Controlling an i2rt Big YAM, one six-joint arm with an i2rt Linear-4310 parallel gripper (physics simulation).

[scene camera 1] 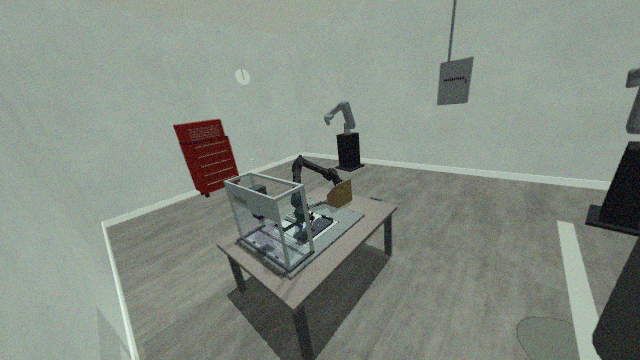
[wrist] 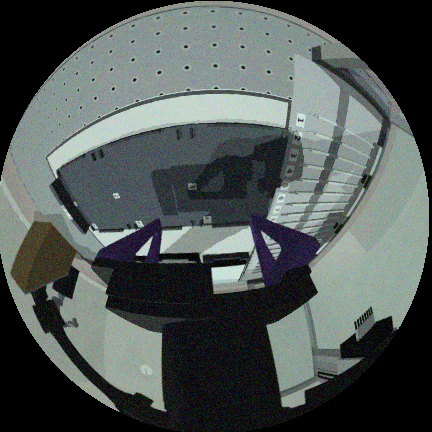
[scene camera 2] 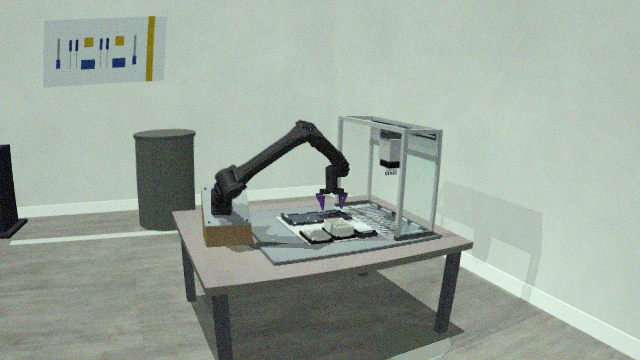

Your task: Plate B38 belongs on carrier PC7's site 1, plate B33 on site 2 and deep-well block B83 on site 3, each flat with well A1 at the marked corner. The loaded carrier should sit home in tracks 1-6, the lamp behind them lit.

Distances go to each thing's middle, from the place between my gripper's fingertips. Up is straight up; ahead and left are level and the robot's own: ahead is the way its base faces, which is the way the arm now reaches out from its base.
The dark carrier plate (wrist: 216,173) is 7 cm behind my hand, 1 cm to the left of it and 3 cm below it. The rest, counted from my hand: clear enclosure (scene camera 2: 422,152) (24 cm ahead, 5 cm to the right, 19 cm above).
